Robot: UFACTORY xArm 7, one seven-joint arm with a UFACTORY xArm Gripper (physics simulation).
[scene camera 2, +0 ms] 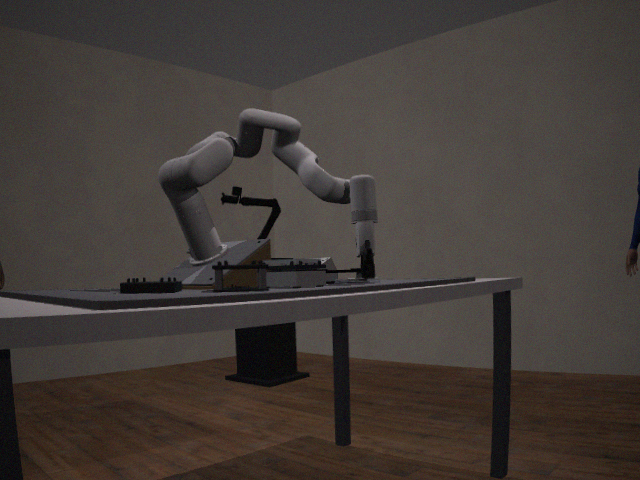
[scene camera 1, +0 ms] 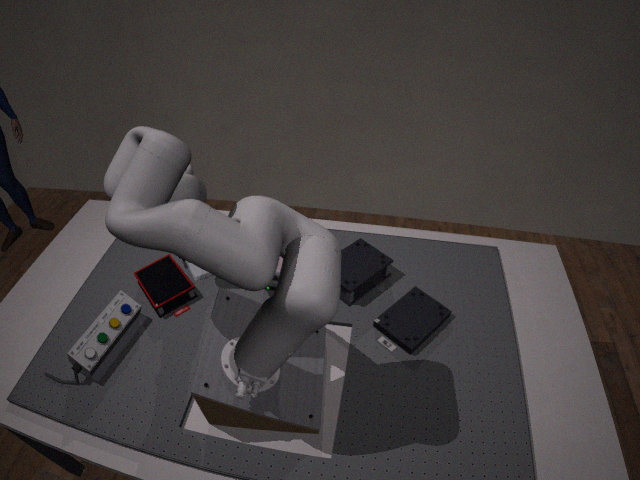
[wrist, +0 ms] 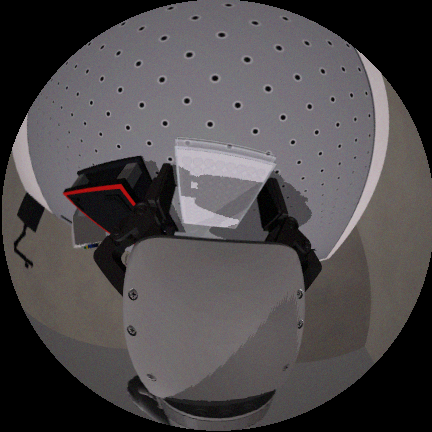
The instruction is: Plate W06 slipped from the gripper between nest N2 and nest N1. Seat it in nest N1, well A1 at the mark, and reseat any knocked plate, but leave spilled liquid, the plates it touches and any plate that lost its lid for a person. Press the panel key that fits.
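Places are measured from the arm's base along level axes (x back, y right, z up), in centimetres.
Pixels of known places: gripper, fingertip midpoint: (scene camera 2: 367, 278) (wrist: 219, 179); arm's base, link origin: (scene camera 2: 209, 256) (scene camera 1: 249, 365).
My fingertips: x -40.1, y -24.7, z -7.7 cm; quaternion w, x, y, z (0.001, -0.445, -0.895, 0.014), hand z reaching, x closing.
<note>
Ahead of a thing's pixels: the offset from my fingertips to its top centre. "spot": to the spot under its first point. Level surfaces: height alone.
Plate W06 {dx +2.5, dy +2.0, dz +0.0 cm} (wrist: 220, 189) is a clear, lidded well plate lying flat on the perforated grey board {dz -1.4 cm} (wrist: 225, 80) (scene camera 1: 465, 413). My gripper (wrist: 219, 179) (scene camera 2: 367, 266) is open and low over the plate, one black finger on each side of it, with nothing held. A black nest with a red rim {dx +13.9, dy -5.5, dz +3.0 cm} (wrist: 102, 197) (scene camera 1: 164, 281) stands just left of the plate. Two more black nests {spot: dx +6.5, dy +47.6, dz +4.3 cm} (scene camera 1: 363, 266) {spot: dx +20.2, dy +60.1, dz +0.9 cm} (scene camera 1: 413, 317) stand to the right. In scene camera 1 my arm hides the plate and the gripper. I see no spilled liquid.
A key panel {dx +33.7, dy -14.9, dz +7.0 cm} (scene camera 1: 103, 330) with blue, yellow, green and white keys sits at the board's left edge. The arm's wedge mount (scene camera 1: 248, 415) is at the front centre. A person stands at the room's edge (scene camera 1: 8, 170) (scene camera 2: 632, 242). A black camera boom (scene camera 2: 258, 202) rises behind the mount.
</note>
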